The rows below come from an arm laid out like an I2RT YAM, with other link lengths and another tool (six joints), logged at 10 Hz.
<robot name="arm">
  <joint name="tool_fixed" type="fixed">
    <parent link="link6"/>
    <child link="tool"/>
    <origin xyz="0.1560 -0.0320 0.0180" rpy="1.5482 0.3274 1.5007"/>
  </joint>
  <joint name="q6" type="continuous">
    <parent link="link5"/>
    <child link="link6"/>
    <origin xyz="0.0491 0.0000 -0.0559" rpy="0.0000 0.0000 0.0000"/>
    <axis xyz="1 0 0"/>
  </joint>
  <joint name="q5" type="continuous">
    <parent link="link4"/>
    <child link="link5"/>
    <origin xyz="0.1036 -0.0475 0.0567" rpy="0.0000 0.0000 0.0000"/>
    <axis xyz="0 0 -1"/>
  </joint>
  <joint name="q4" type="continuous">
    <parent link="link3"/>
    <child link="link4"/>
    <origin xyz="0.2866 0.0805 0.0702" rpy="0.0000 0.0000 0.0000"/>
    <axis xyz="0 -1 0"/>
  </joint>
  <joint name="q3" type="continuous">
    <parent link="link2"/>
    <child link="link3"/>
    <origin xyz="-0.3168 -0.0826 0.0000" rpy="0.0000 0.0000 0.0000"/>
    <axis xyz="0 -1 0"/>
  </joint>
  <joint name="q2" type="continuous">
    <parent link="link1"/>
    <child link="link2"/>
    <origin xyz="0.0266 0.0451 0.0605" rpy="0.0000 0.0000 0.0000"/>
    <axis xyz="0 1 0"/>
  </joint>
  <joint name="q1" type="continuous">
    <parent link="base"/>
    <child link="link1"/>
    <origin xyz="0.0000 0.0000 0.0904" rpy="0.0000 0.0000 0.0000"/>
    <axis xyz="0 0 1"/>
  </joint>
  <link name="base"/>
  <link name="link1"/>
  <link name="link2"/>
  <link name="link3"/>
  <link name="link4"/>
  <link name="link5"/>
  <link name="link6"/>
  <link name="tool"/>
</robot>
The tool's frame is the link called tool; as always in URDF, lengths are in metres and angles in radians. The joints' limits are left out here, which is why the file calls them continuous.
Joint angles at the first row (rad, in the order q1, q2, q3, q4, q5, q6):
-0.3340, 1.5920, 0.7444, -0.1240, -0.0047, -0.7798
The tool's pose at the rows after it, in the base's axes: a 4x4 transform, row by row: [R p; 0 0 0 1], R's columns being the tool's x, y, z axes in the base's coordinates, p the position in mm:
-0.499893 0.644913 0.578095 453.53; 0.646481 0.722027 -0.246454 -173.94; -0.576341 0.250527 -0.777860 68.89; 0 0 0 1
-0.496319 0.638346 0.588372 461.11; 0.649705 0.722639 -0.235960 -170.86; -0.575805 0.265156 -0.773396 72.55; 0 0 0 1
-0.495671 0.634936 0.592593 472.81; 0.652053 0.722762 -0.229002 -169.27; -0.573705 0.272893 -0.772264 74.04; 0 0 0 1
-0.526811 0.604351 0.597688 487.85; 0.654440 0.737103 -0.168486 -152.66; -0.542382 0.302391 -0.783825 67.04; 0 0 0 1
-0.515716 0.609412 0.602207 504.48; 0.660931 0.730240 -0.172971 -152.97; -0.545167 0.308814 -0.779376 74.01; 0 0 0 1
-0.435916 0.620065 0.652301 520.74; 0.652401 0.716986 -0.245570 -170.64; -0.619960 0.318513 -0.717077 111.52; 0 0 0 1
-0.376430 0.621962 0.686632 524.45; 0.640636 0.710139 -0.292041 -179.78; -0.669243 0.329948 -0.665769 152.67; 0 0 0 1
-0.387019 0.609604 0.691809 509.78; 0.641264 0.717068 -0.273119 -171.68; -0.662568 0.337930 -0.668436 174.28; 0 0 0 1
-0.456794 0.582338 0.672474 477.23; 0.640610 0.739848 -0.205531 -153.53; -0.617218 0.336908 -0.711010 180.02; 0 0 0 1
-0.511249 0.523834 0.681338 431.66; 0.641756 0.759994 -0.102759 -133.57; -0.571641 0.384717 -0.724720 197.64; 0 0 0 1
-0.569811 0.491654 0.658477 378.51; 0.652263 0.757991 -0.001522 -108.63; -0.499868 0.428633 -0.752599 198.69; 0 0 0 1
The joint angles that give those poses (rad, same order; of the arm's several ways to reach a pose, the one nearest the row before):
-0.3286, 1.5965, 0.7491, -0.1045, 0.0167, -0.7728
-0.3206, 1.6051, 0.7670, -0.1059, 0.0079, -0.7627
-0.3104, 1.6335, 0.8018, -0.1101, 0.0059, -0.7523
-0.2886, 1.6788, 0.8396, -0.1200, -0.0402, -0.7463
-0.2746, 1.7102, 0.8983, -0.1394, -0.0297, -0.7240
-0.2761, 1.6819, 0.9323, -0.1088, 0.0246, -0.7054
-0.2769, 1.6224, 0.9596, -0.1267, 0.0590, -0.6966
-0.2778, 1.5430, 0.9610, -0.2096, 0.0389, -0.7021
-0.2907, 1.4403, 0.9374, -0.3461, -0.0279, -0.7395
-0.3424, 1.2796, 0.8942, -0.4950, -0.1611, -0.7996
-0.3937, 1.1297, 0.8458, -0.6702, -0.2797, -0.8517

